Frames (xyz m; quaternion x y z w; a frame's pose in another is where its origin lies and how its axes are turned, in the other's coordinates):
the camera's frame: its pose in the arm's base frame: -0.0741 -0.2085 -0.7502 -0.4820 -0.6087 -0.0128 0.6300
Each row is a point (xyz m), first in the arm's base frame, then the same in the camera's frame.
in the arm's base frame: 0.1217 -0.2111 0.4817
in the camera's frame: 1.0093 -0.6124 -0.4029
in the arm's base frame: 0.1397 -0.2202 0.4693
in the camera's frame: 0.9991 -0.5990 -0.4196
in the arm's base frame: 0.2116 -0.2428 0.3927
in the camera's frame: 0.9450 -0.5224 -0.4722
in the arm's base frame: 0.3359 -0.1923 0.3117
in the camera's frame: 0.9429 -0.3725 -0.5179
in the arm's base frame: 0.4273 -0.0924 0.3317
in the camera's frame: 1.0391 -0.2758 -0.5287
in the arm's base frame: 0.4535 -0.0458 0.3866
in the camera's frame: 1.1153 -0.2676 -0.5308
